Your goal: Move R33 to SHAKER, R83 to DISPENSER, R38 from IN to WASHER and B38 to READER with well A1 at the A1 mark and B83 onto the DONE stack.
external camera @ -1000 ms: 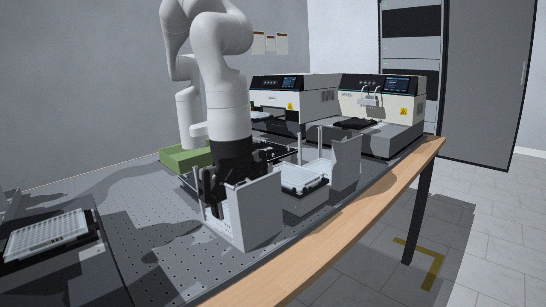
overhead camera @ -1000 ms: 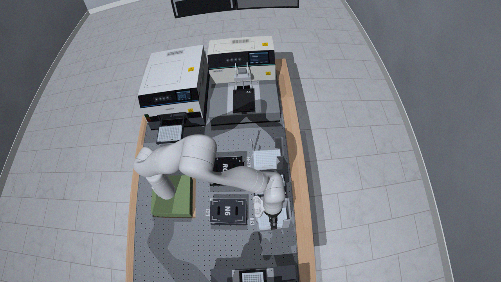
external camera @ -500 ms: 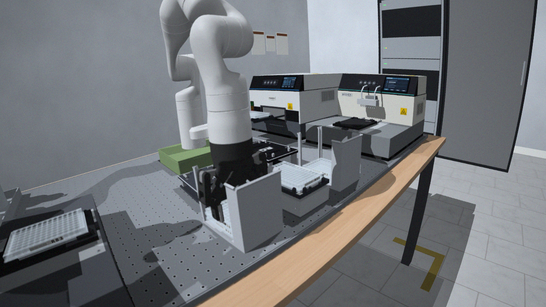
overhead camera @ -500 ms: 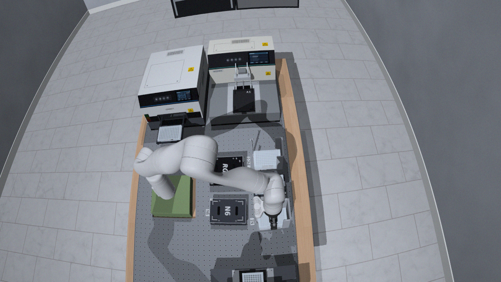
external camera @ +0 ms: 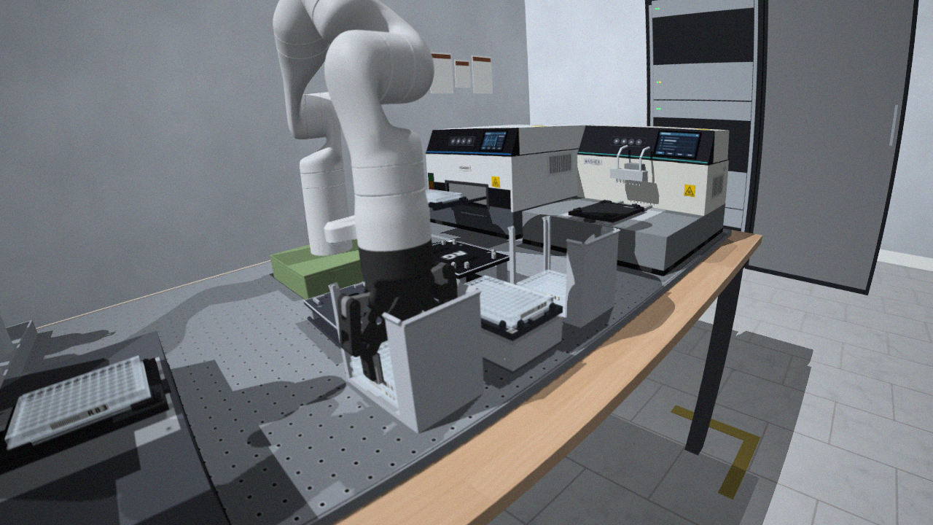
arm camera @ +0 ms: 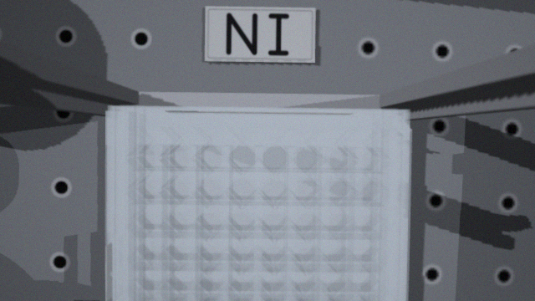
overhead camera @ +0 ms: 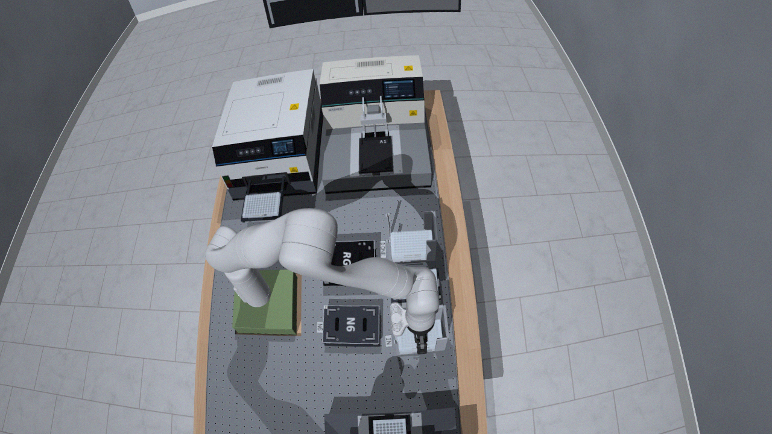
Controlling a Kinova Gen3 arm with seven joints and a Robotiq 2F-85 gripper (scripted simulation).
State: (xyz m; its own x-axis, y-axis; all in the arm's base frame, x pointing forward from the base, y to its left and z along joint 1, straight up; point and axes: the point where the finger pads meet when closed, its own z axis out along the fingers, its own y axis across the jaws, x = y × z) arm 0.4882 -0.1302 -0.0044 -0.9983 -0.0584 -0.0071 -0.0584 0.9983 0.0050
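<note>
Now: the plate R38 1 cm below my hand. Round my hand: RG nest: 24 cm to the left, 20 cm behind, 2 cm above; plate R33: 15 cm to the left, 2 cm above, 1 cm behind; plate B83: 30 cm to the left, 1 cm below, 1 cm behind.
</note>
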